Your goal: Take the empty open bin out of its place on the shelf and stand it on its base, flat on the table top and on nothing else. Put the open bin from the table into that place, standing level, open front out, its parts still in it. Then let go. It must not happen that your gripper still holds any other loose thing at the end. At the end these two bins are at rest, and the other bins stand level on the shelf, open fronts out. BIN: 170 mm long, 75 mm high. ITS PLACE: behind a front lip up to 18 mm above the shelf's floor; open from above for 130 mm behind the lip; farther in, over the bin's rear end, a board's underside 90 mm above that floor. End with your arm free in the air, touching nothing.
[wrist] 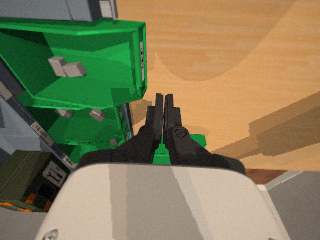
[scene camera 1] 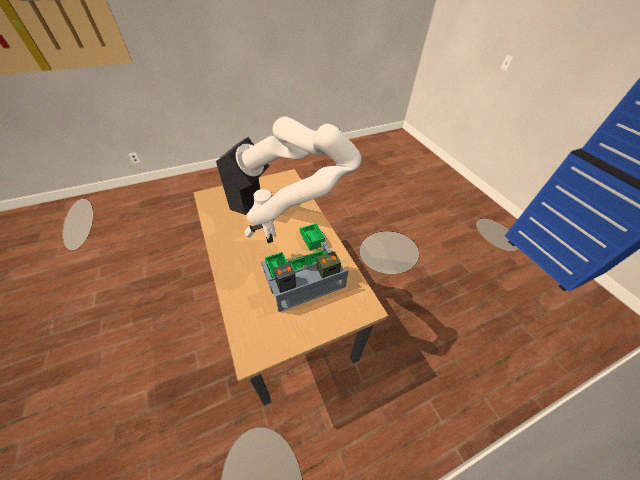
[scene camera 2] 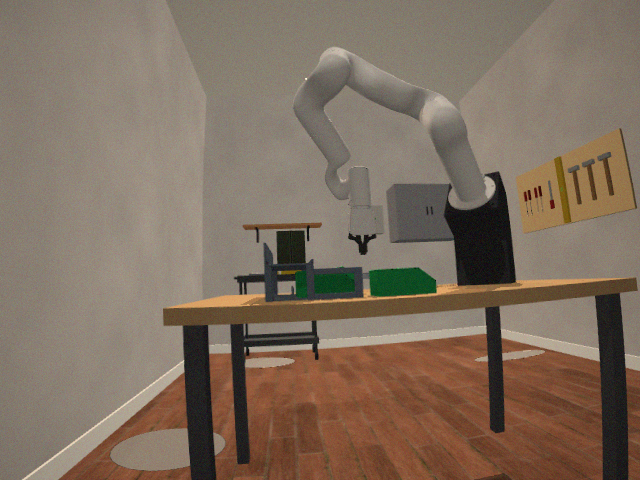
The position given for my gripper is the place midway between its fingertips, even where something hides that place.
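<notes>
My gripper (scene camera 2: 363, 254), (wrist: 163, 105). Green bin (scene camera 2: 402, 281). Green bin (wrist: 116, 74). Green bin (wrist: 80, 127). Green bin (scene camera 2: 326, 283).
</notes>
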